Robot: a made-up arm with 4 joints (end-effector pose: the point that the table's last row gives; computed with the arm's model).
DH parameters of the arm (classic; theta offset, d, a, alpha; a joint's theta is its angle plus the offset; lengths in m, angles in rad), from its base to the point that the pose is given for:
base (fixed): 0 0 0 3.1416
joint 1: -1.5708 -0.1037 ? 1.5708
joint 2: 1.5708 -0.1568 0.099 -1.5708
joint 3: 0 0.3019 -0.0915 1.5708
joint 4: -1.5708 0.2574 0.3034 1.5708
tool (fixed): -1.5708 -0.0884 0 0
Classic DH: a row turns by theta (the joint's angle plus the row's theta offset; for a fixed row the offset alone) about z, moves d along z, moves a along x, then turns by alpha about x.
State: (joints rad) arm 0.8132 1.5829 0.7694 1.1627
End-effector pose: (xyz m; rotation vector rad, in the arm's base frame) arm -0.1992 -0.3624 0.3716 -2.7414 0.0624 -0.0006
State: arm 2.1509 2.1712 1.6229 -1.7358
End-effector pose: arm 0.0272 0.2626 0.5351 0.3455 0.5350 -0.5598
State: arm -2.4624 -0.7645 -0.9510 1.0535
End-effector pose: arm 0.2028 -0.0170 -0.0653 0.9391 0.0824 -2.8971
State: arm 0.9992 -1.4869 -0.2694 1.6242
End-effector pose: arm 0.1189 0.2505 -0.3205 -0.1201 0.0703 -0.7281
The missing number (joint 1, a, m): 0.0406
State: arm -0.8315 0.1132 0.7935 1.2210
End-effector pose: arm 0.3045 -0.0938 -0.3012 -0.8524 -1.1629 0.2336
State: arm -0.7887 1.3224 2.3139 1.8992
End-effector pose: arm 0.4962 0.1471 0.5292 -0.1006 -2.8768 -0.7353
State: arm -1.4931 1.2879 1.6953 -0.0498
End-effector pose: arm 0.3127 0.1468 -0.0012 0.3517 -2.0715 2.1155
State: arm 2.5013 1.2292 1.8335 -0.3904
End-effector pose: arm -0.2696 0.1899 -0.0352 -1.3205 0.1390 -0.7660
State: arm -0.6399 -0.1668 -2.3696 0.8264
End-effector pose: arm 0.2589 -0.0001 0.2917 -1.0401 2.0549 1.4849
